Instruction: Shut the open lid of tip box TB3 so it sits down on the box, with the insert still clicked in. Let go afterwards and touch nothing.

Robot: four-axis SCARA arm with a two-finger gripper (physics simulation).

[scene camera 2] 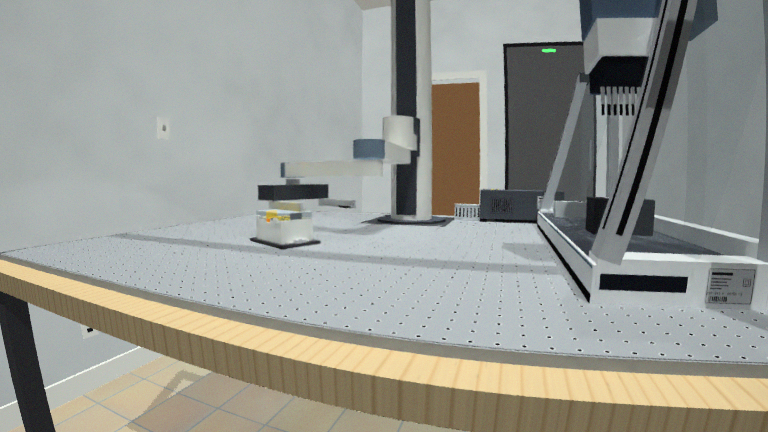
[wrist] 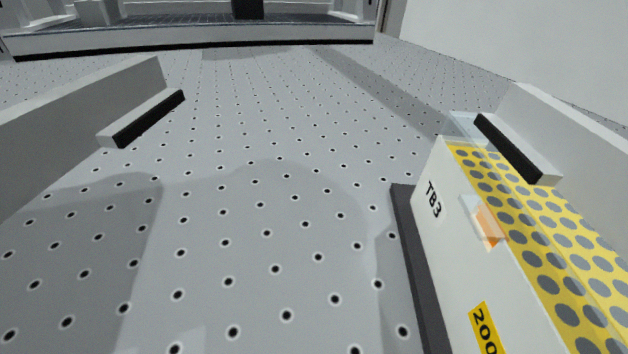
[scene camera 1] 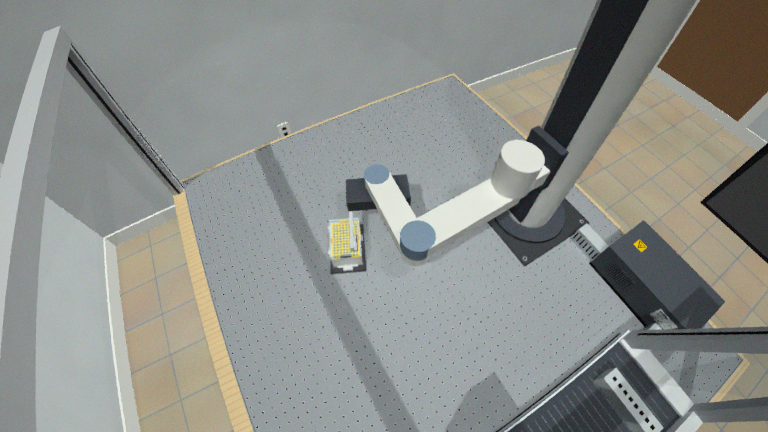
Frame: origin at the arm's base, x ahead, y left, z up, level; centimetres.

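Seen in the pictures: gripper, fingertip midpoint: (scene camera 2: pixel 329 205) (wrist: pixel 328 87) (scene camera 1: pixel 383 246); arm's base at its link origin: (scene camera 2: pixel 411 223) (scene camera 1: pixel 526 211).
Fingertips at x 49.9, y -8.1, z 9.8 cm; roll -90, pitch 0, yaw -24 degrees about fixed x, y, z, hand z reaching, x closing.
Observation:
Pixels of each thing's top centre, then the offset from my fingertips to it. "pt": a spot on its surface instead. Level surfaces: height alone.
- Tip box TB3 at its top centre: (scene camera 2: pixel 283 210) (scene camera 1: pixel 344 236) dx +7.7, dy -8.7, dz -0.9 cm
- clear lid at a spot on its surface: (wrist: pixel 462 122) (scene camera 2: pixel 308 211) pt dx +5.9, dy -2.8, dz -1.0 cm
- orange tab at its top centre: (wrist: pixel 481 213) dx +3.5, dy -6.8, dz -2.3 cm
- perforated table at its surface level: dz -8.5 cm
- dark controller box at a spot on its surface: (scene camera 1: pixel 660 274) pt dx -59.8, dy +47.1, dz +3.0 cm
Tip box TB3 (scene camera 1: pixel 346 263) (scene camera 2: pixel 284 229) (wrist: pixel 435 220) is white and stands on a dark base plate. Its yellow insert (scene camera 1: pixel 343 239) (wrist: pixel 565 220), with rows of grey holes, lies in the box top and looks level. The clear lid (scene camera 2: pixel 307 214) (wrist: pixel 462 122) lies low over the insert, close to the rim; I cannot tell whether it sits fully down. An orange tab (wrist: pixel 487 226) shows behind the lid's clear front catch. My gripper (wrist: pixel 328 87) is open and empty. One finger is over the lid in the wrist view, touching or very near; the other is off the box's label side.
The arm's column (scene camera 1: pixel 580 134) (scene camera 2: pixel 411 177) stands on the perforated table (scene camera 1: pixel 456 322) (scene camera 2: pixel 402 300). A dark controller box (scene camera 1: pixel 660 274) (scene camera 2: pixel 510 205) is beside it. A white-framed machine with a dark deck (scene camera 1: pixel 596 392) (scene camera 2: pixel 671 241) stands at the table's other side.

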